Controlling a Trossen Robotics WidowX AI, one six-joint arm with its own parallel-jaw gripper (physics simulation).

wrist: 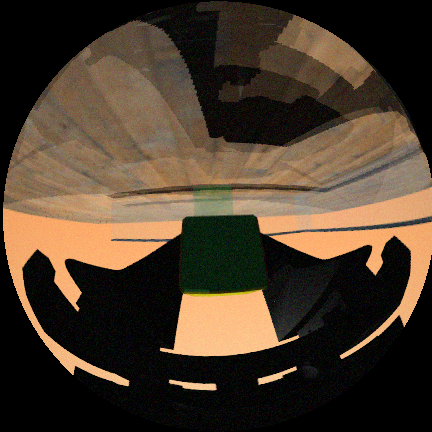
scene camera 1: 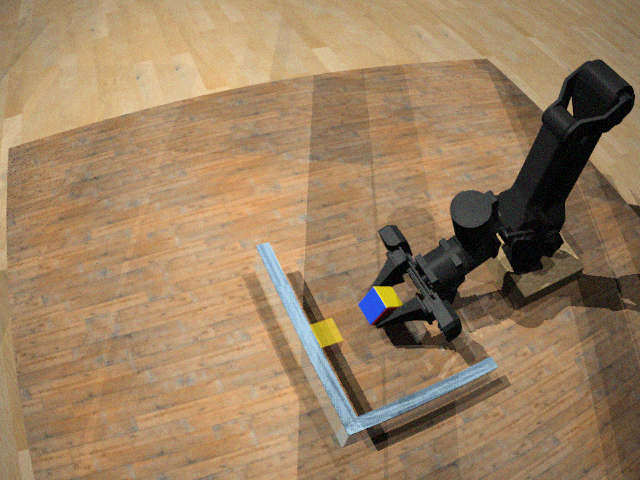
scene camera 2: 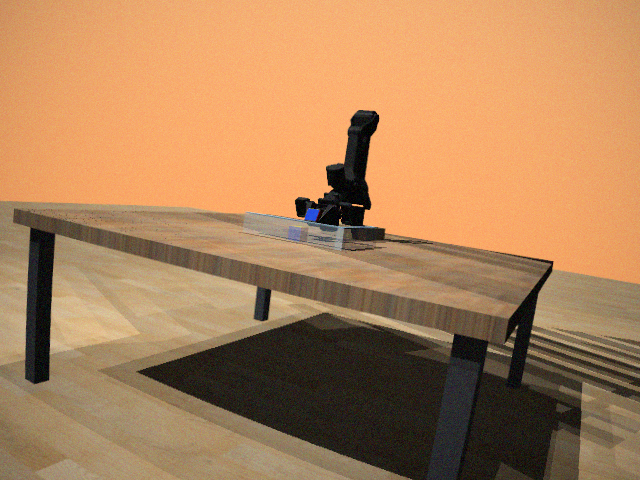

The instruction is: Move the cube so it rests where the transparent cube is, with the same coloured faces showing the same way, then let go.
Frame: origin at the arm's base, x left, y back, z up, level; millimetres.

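Seen in the pictures: gripper, fingertip midpoint: [wrist: 218, 236] [scene camera 1: 369, 314]; arm's base at its link origin: [scene camera 1: 522, 257] [scene camera 2: 354, 225].
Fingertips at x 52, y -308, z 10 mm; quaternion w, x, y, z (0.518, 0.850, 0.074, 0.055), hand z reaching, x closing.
Note:
Offsets run from my fingertips to a thing's top centre.
The cube @[dx -3, dy +16, dz +41 mm] [scene camera 1: 373, 305] [scene camera 2: 312, 214] [wrist: 222, 254] is between the fingertips of my gripper [scene camera 1: 379, 305] [wrist: 218, 236], which is shut on it above the table. In scene camera 1 its blue face points away from the gripper, yellow is on the upper side, and a thin red edge shows below. The wrist view shows its dark green face and a yellow edge. The transparent cube @[dx +10, dy -66, dz -12 mm] [scene camera 1: 327, 332] [scene camera 2: 296, 233] [wrist: 213, 200] is apart from it, beside the long wall, with yellow on top, blue away from the arm and green toward the wrist camera.
A long pale blue, see-through wall [scene camera 1: 294, 304] runs beside the transparent cube. A shorter wall [scene camera 1: 429, 395] joins it at a corner, nearer scene camera 1. The arm's base block [scene camera 1: 542, 284] stands on the wooden table [scene camera 1: 155, 232] [scene camera 2: 248, 268].

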